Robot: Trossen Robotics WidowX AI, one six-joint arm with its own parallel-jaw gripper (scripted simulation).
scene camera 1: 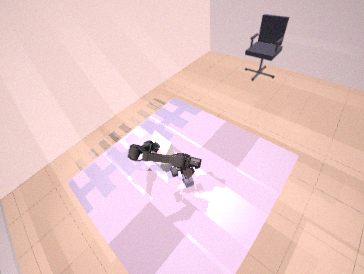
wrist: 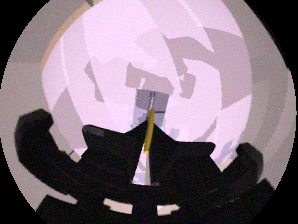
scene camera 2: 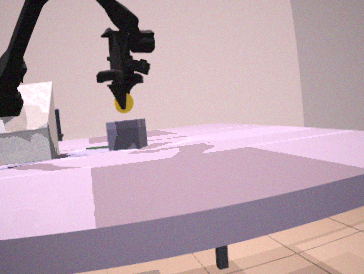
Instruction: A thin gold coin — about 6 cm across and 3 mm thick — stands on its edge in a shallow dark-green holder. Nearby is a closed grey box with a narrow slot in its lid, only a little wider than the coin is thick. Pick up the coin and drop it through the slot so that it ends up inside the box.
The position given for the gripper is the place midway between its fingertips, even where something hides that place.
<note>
The gripper [scene camera 2: 124, 109] holds a coin.
The gripper also shows in the wrist view [wrist: 148, 123].
</note>
